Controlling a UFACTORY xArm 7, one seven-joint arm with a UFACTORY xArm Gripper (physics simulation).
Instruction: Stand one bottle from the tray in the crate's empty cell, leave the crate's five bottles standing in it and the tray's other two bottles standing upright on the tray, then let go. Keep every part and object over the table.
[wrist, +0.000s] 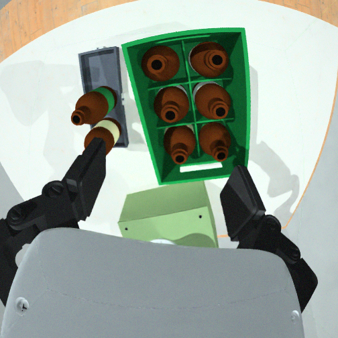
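Observation:
The green crate (247, 90) stands in the upper middle of the wrist view. Each of its six cells holds an upright brown bottle; the middle-left one (171, 104) is white-labelled. The dark grey tray (99, 62) is left of the crate. On its nearer half stand two brown bottles, one with a green band (96, 106) and one with a cream band (103, 136). My gripper (168, 168) is wide open and empty, above and on the near side of the crate. Its left finger overlaps the cream-banded bottle in view and hides that bottle's neck; whether they touch I cannot tell.
A light green block-shaped object (165, 212) lies on the near side of the crate, partly hidden by the gripper body. The white table top (285, 100) has a curved wooden edge at the far side and a thin orange edge line at the right.

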